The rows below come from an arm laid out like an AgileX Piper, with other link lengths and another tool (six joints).
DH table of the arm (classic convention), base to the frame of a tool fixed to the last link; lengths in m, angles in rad. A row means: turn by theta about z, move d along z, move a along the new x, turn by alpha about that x. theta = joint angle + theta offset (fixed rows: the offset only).
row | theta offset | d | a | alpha
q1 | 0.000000 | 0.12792 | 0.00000 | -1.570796
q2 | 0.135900 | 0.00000 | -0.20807 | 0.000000
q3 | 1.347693 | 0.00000 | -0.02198 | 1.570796
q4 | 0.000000 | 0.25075 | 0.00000 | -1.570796
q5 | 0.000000 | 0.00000 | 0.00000 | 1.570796
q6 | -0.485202 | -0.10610 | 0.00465 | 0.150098
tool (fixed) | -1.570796 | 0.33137 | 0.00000 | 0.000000
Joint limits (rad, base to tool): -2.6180..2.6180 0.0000..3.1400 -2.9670..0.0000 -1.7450..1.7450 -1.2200..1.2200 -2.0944..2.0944
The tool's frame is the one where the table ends.
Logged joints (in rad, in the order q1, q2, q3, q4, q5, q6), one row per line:
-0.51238, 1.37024, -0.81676, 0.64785, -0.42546, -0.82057
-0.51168, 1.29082, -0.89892, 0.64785, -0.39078, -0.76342
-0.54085, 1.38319, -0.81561, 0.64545, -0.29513, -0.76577
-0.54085, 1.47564, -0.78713, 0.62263, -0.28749, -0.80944
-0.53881, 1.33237, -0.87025, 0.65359, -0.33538, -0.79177
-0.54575, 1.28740, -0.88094, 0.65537, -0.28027, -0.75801
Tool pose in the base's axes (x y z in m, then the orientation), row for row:
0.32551, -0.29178, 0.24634, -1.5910, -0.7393, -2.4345
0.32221, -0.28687, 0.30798, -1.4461, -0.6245, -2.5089
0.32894, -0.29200, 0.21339, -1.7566, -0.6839, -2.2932
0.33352, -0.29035, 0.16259, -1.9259, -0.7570, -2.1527
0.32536, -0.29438, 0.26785, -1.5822, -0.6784, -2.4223
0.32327, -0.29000, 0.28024, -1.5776, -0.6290, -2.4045
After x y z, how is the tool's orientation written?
As angles about the fixed x, y, z axes (roll, pitch, yaw), in radians.
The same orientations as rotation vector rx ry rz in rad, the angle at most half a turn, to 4 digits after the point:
1.4548, -1.6707, 2.1819
-1.2798, 1.6252, -2.2873
-1.5385, 1.7852, -2.0399
1.7043, -1.7776, 1.9014
-1.4187, 1.7005, -2.1947
-1.3706, 1.6913, -2.1621

